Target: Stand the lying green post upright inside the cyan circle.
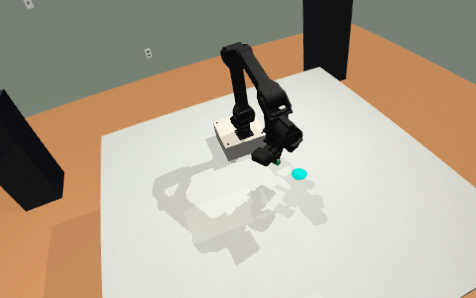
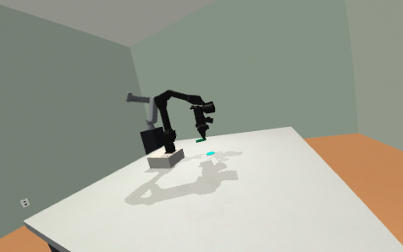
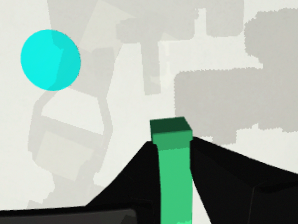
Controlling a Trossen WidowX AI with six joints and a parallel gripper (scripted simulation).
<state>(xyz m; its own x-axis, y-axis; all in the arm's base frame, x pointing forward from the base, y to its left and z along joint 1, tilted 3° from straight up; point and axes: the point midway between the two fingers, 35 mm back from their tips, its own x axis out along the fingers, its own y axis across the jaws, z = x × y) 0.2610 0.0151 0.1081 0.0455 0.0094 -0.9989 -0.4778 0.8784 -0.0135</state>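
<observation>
The green post is 20 mm behind my gripper tip and 10 mm to the right of it. From my gripper tip the other things lie so: cyan circle: 140 mm below, 100 mm to the left, 20 mm behind.
</observation>
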